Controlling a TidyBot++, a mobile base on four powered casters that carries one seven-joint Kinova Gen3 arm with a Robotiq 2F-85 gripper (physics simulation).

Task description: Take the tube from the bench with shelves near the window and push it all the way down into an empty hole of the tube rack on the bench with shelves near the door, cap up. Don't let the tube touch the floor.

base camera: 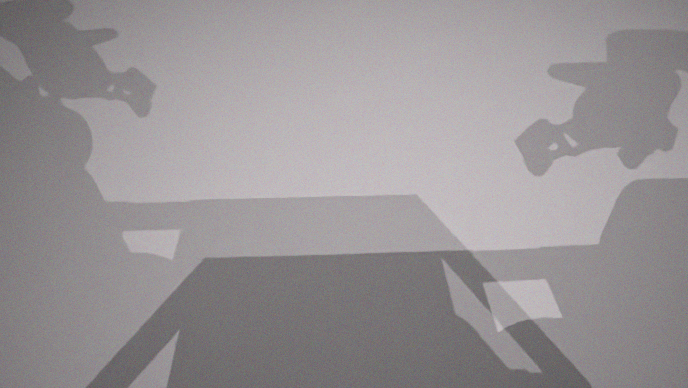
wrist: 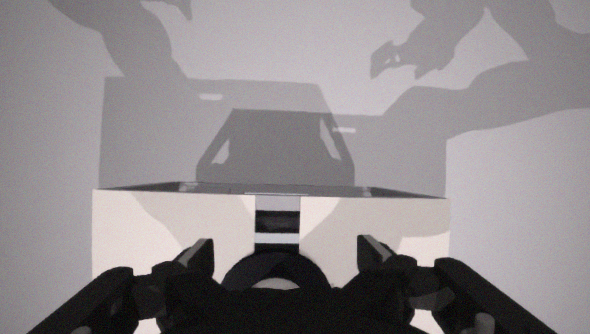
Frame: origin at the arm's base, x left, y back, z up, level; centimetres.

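Where they show: gripper, between the fingertips: [wrist: 285,253].
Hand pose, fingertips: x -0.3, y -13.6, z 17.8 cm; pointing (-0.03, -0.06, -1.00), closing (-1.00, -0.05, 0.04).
After its pixels a point has its place.
My gripper [wrist: 285,253] {x -0.3, y -13.6, z 17.8 cm} is open, with its two black fingers wide apart and nothing between them. It hangs over the robot's own base, whose white top panels show below and behind the fingers in the wrist view. The tube, the tube rack and the two benches with shelves do not show in either view.
A pale grey surface [base camera: 320,100] {x 0.5, y -64.4, z -39.6 cm} [wrist: 280,45] {x 0.4, y -54.7, z -39.6 cm} fills most of the base camera view and the upper part of the wrist view. Shadows of the arm and the base fall on it. The white base [wrist: 200,215] {x 10.2, y -12.2, z -1.4 cm} has a dark slot in its middle.
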